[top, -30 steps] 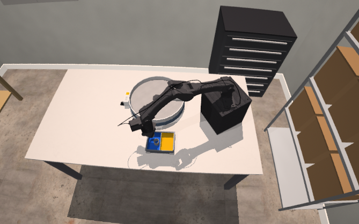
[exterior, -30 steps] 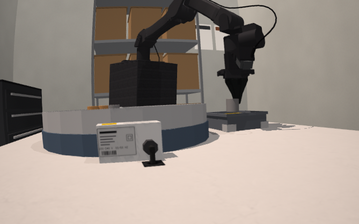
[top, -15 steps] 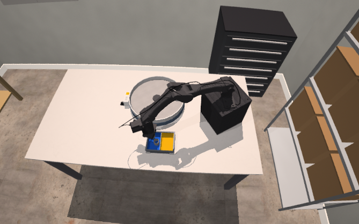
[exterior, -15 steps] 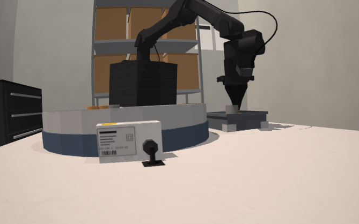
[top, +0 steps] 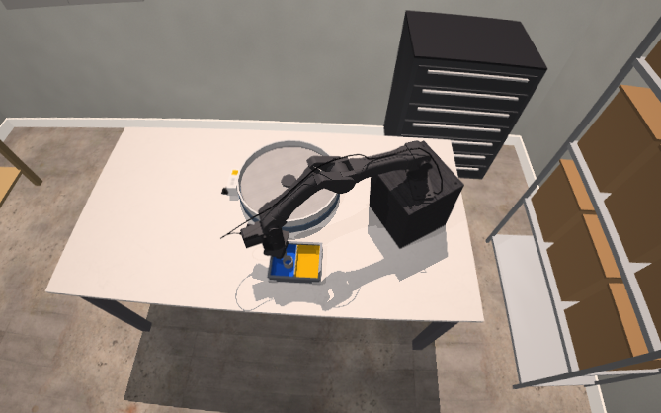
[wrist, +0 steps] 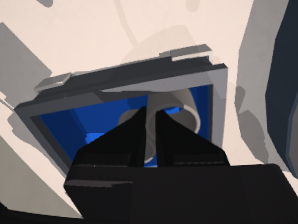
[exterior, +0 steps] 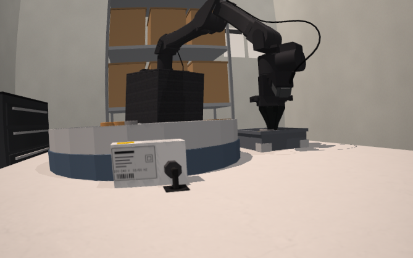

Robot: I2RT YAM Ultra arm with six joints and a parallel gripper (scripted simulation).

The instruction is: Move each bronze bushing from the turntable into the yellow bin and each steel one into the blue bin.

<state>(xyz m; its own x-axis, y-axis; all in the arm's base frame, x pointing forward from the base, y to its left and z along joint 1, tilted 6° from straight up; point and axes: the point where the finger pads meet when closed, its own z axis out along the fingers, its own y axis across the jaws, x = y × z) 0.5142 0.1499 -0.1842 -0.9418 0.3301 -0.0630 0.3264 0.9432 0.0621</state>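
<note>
The blue bin is 20 mm behind my hand, 20 mm to the left of it and 30 mm below it. The rest, counted from my hand: yellow bin 100 mm behind, 40 mm to the left, 30 mm below; round grey turntable 40 mm behind, 320 mm to the right, 10 mm above.
</note>
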